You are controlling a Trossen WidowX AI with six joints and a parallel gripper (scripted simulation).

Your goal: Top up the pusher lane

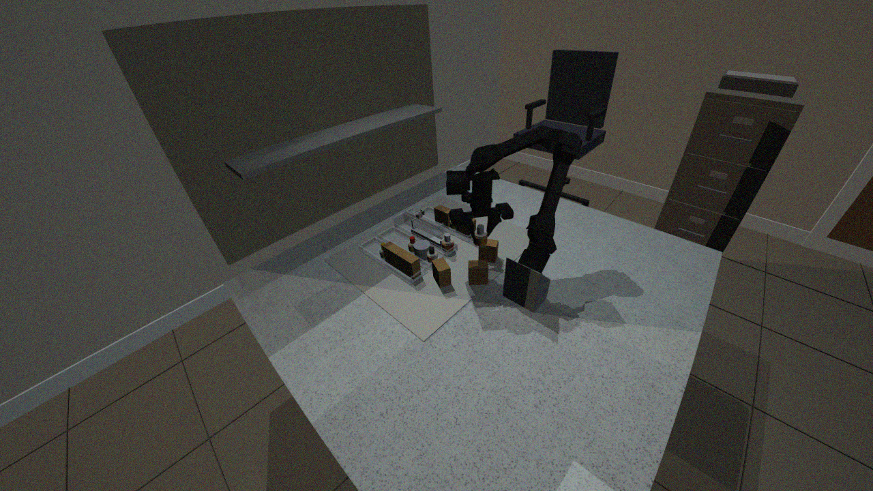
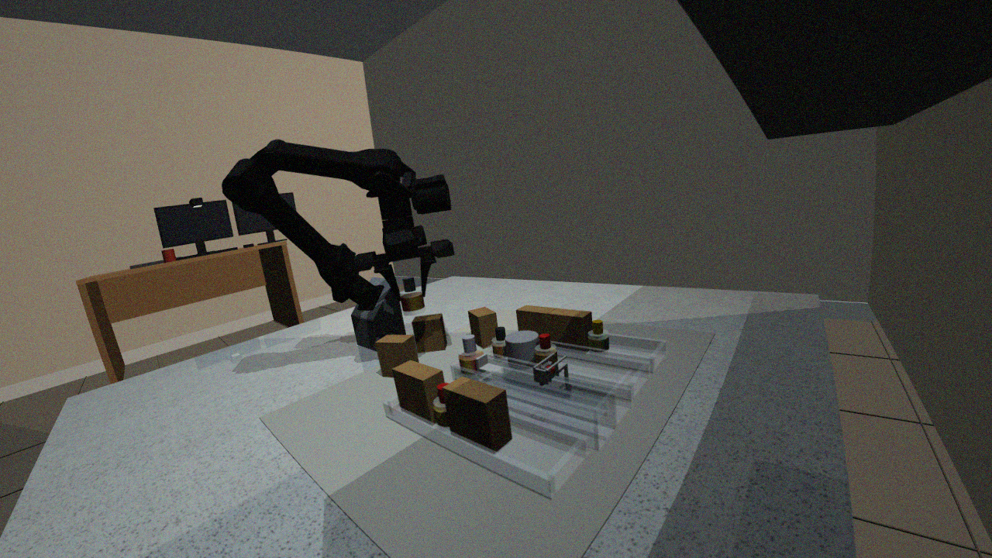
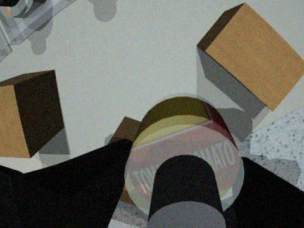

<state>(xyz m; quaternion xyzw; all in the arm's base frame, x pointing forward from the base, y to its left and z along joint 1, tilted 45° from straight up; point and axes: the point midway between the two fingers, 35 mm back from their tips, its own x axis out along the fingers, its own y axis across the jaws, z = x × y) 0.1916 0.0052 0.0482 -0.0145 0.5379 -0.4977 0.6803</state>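
The wide grey can is 20 cm ahead of my gripper tip, 10 cm below it and 6 cm to the left of it. Round my gripper tip: clear-walled lane: 30 cm ahead, 11 cm below, 5 cm to the right.
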